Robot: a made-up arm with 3 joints.
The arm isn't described. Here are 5 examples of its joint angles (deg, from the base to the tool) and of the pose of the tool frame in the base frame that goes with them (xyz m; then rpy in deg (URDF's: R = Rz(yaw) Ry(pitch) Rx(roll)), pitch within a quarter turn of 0, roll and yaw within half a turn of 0).
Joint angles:
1: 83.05 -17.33 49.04
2: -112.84 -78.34 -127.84
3: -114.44 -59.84 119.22
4: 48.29 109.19 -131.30
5: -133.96 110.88 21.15
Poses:
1: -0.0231 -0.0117 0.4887 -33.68 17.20 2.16
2: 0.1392 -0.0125 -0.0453 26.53 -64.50 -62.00
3: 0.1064 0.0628 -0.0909 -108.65 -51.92 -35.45
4: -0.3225 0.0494 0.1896 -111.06 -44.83 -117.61
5: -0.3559 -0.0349 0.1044 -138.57 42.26 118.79
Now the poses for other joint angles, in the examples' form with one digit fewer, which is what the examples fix.
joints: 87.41 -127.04 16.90
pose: 0.131 0.046 0.066 102.6 52.9 176.6
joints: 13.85 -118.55 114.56
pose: 0.118 0.017 0.157 121.3 12.1 119.3
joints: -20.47 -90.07 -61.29
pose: 0.175 -0.126 0.163 -61.3 -20.5 90.1
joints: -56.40 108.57 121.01
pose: -0.321 -0.037 0.133 95.4 52.1 -121.3
